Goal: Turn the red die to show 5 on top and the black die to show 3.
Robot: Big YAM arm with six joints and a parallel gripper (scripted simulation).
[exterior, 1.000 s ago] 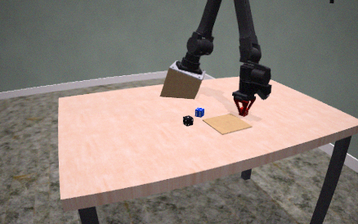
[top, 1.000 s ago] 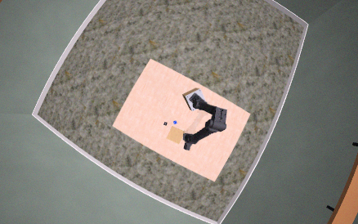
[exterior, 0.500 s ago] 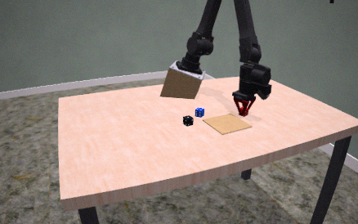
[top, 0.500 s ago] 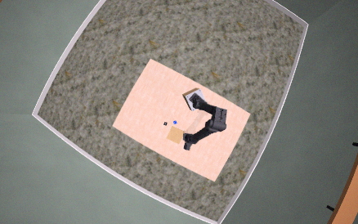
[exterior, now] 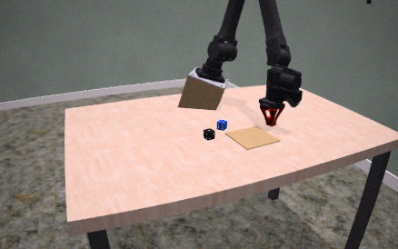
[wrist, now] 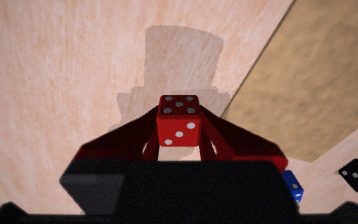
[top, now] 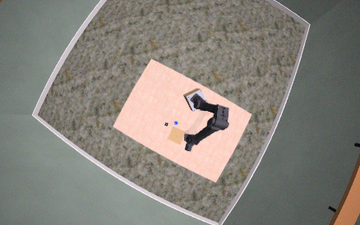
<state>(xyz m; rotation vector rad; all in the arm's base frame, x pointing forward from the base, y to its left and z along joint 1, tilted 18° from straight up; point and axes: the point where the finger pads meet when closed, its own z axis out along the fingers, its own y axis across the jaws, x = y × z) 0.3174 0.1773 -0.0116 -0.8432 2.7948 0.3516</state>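
My hand is 100 mm to the left of the tan mat, 70 mm short of it and 20 mm above it. From my hand the other things lie so: red die right at my hand; then black die 250 mm to the right, 50 mm ahead, 10 mm below; then blue die 180 mm to the right, 20 mm behind, 10 mm below.
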